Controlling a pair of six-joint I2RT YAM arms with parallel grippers.
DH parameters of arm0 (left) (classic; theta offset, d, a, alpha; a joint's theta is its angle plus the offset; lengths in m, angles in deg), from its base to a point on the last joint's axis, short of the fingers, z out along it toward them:
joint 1: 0 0.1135 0.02 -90
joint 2: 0 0 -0.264 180
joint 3: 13.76 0 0.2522 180
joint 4: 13.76 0 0.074 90
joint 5: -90 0 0 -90
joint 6: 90 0.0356 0 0
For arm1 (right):
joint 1: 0 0.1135 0.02 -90
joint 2: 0 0 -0.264 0
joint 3: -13.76 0 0.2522 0
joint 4: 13.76 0 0.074 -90
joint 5: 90 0 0 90
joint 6: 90 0.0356 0 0
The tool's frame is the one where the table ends.
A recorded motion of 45 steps. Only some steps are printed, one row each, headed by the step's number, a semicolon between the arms.
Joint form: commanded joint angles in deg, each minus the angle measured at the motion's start. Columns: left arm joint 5, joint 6, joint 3, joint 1, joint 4, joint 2; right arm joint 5, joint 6, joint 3, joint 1, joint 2, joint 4.
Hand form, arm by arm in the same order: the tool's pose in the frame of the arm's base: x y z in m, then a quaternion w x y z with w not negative. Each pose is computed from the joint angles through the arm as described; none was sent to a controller.
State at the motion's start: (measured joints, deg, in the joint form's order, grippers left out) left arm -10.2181 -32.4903 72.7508 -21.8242 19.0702 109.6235; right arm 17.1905 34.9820 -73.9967 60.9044 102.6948 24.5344
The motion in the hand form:
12: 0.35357 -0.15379 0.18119 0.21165 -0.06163 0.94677 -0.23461; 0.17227 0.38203 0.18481 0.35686 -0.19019 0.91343 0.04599
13: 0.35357 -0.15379 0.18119 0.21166 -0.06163 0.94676 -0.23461; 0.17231 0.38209 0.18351 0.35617 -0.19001 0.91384 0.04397
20: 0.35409 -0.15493 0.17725 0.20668 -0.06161 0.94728 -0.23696; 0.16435 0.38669 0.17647 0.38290 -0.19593 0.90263 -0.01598
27: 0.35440 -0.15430 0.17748 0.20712 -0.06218 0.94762 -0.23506; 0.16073 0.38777 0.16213 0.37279 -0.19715 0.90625 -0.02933
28: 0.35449 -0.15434 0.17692 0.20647 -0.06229 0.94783 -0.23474; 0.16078 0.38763 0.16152 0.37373 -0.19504 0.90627 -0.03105
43: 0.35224 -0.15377 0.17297 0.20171 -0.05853 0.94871 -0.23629; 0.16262 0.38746 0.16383 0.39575 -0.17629 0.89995 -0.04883
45: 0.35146 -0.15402 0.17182 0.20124 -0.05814 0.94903 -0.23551; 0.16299 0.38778 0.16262 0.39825 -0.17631 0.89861 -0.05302
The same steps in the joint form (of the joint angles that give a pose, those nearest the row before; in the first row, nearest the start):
12: -2.70 -1.35 -3.67 -0.50 -0.35 -4.07; 13.30 1.14 -7.39 7.29 11.03 2.45
13: -2.70 -1.35 -3.67 -0.50 -0.35 -4.07; 13.39 1.23 -7.39 7.30 11.21 2.53
20: -3.14 -1.52 -3.76 -0.59 -0.70 -3.45; 20.67 1.23 -9.06 9.05 13.32 5.95
27: -2.97 -1.43 -3.67 -0.50 -0.53 -3.45; 20.86 2.63 -8.71 9.58 15.08 6.58
28: -2.96 -1.44 -3.67 -0.50 -0.53 -3.36; 21.13 2.90 -8.71 9.58 15.17 6.66
43: -3.49 -1.08 -4.55 -0.50 -0.97 -3.36; 24.91 4.30 -9.41 9.58 15.43 7.54
45: -3.41 -1.08 -4.81 -0.59 -1.14 -3.36; 25.43 4.22 -9.50 9.58 15.69 7.54

